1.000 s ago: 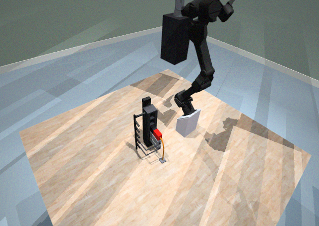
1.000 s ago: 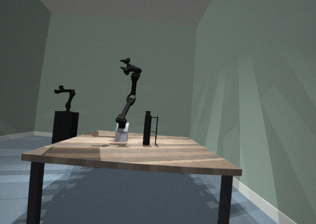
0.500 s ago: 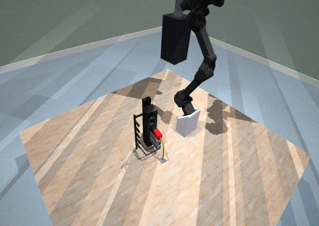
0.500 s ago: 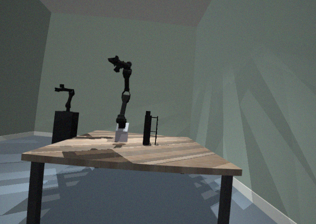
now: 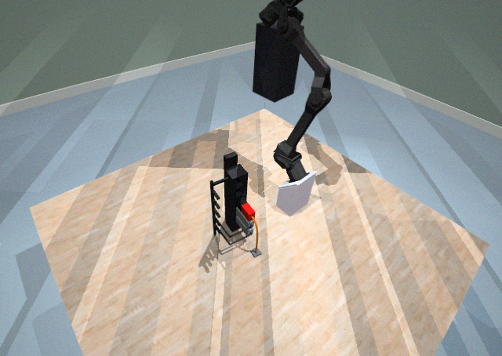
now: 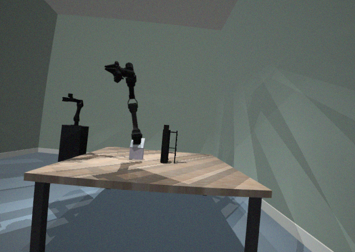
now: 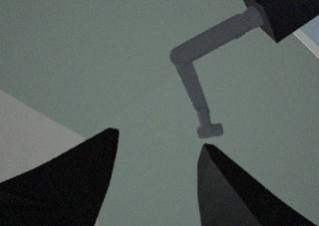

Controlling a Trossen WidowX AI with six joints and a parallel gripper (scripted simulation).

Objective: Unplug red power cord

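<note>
My gripper tip is now 510 mm short of the red plug, 510 mm above it and 310 mm to the right of it. Round my gripper tip: grey plate 670 mm below, 520 mm ahead, 390 mm to the left.
</note>
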